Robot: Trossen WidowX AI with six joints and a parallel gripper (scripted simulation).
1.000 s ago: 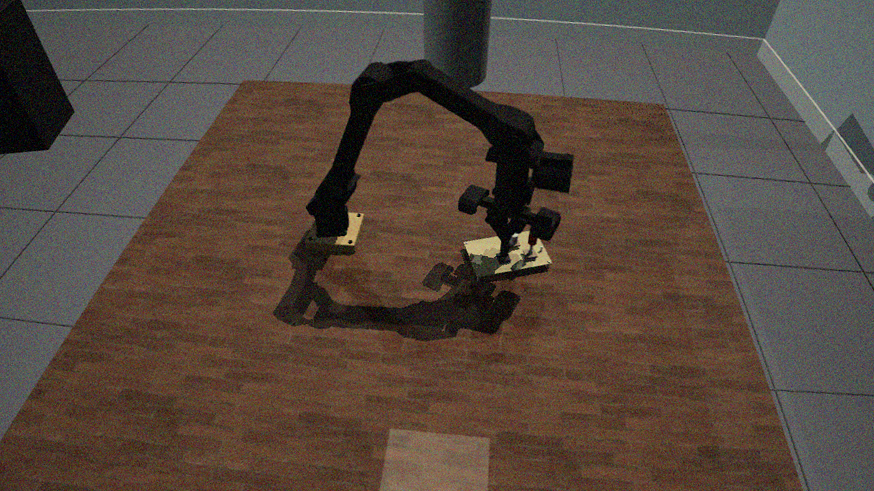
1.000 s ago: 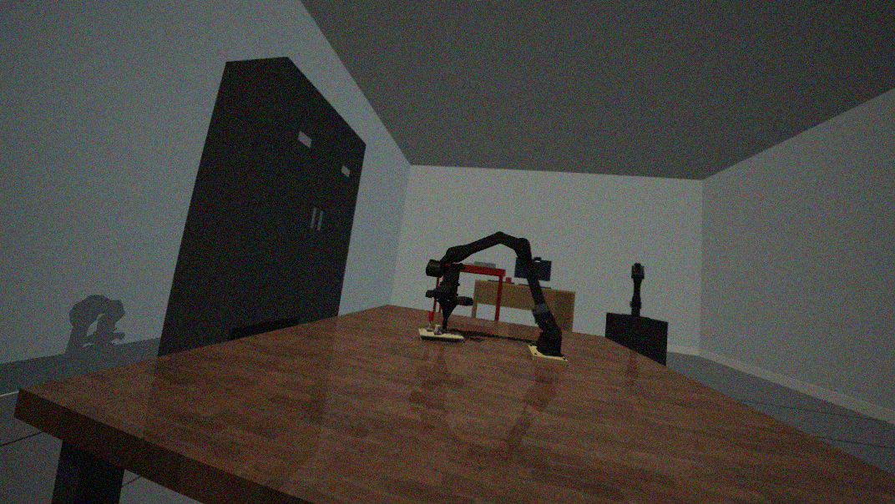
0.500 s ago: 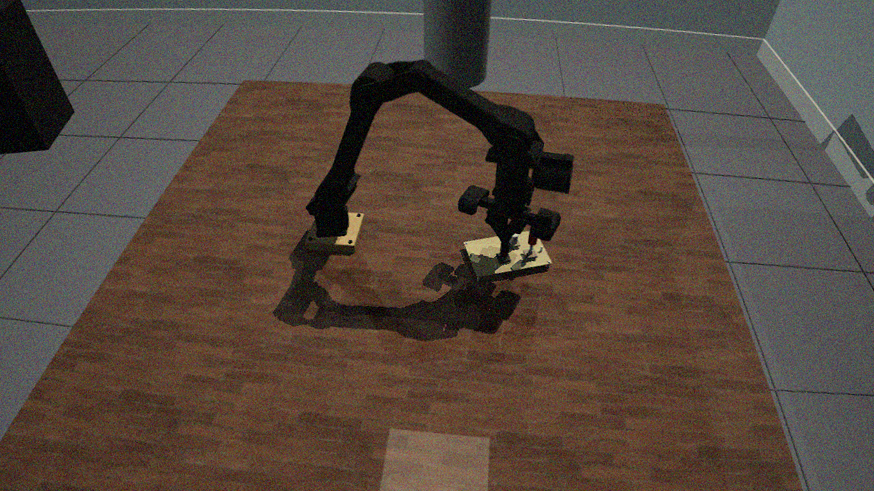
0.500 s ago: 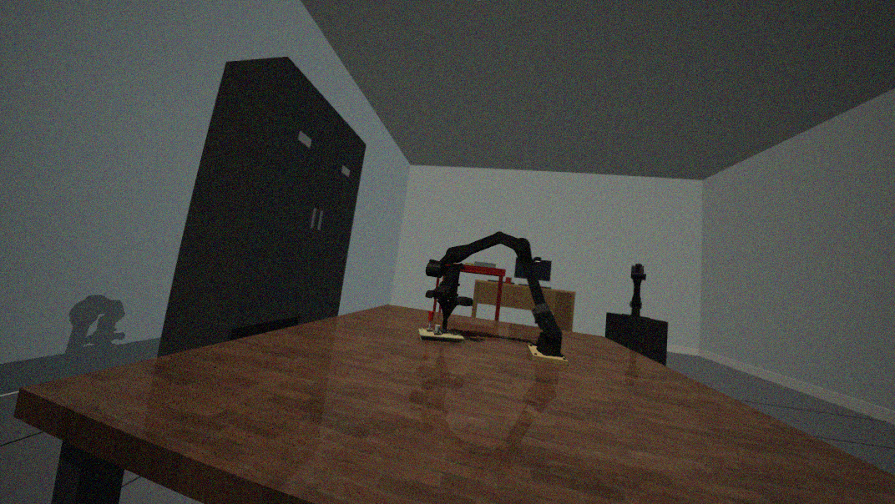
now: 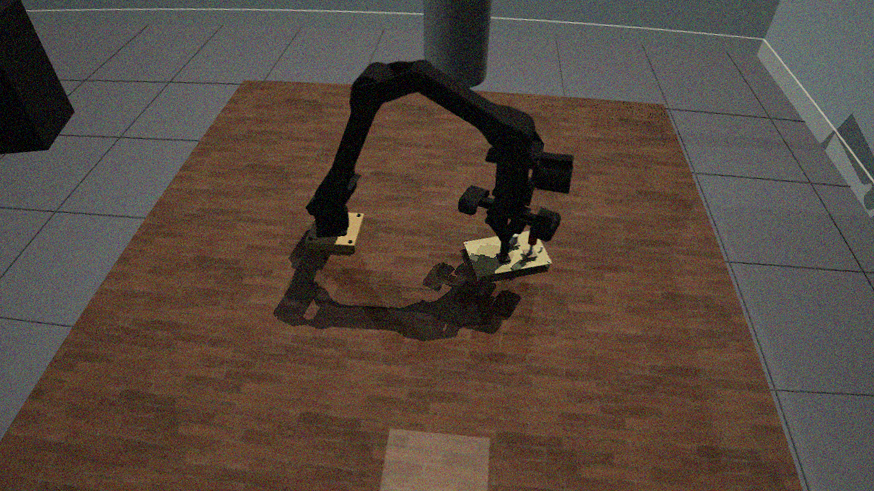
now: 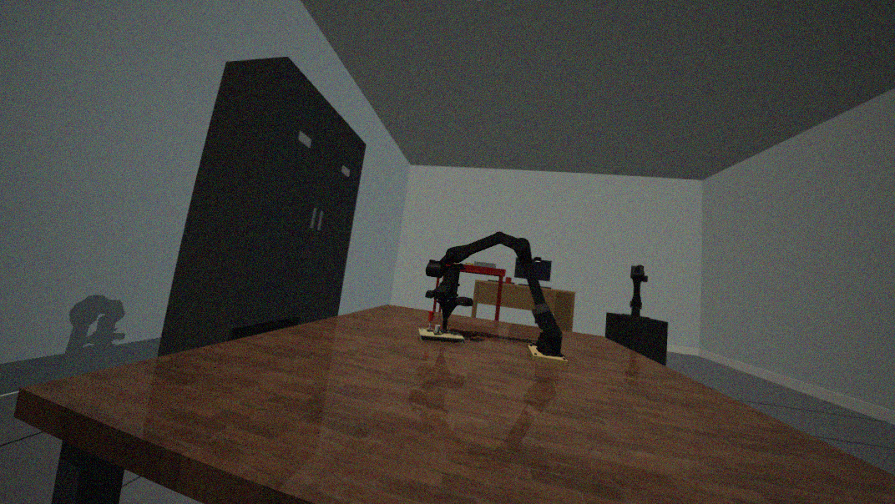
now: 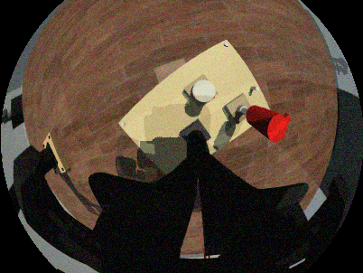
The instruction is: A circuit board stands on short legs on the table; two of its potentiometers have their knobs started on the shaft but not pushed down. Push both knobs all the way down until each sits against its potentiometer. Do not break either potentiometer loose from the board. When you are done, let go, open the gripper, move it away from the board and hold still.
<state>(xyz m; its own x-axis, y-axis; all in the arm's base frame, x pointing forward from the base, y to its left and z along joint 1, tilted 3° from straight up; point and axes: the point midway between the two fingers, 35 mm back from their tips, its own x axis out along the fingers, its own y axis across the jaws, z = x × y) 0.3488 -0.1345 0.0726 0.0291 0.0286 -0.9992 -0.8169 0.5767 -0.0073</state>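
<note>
Right now the red knob is 60 mm ahead of my gripper tip and 10 mm above it. Round my gripper tip: dark knob: 20 mm below.
</note>
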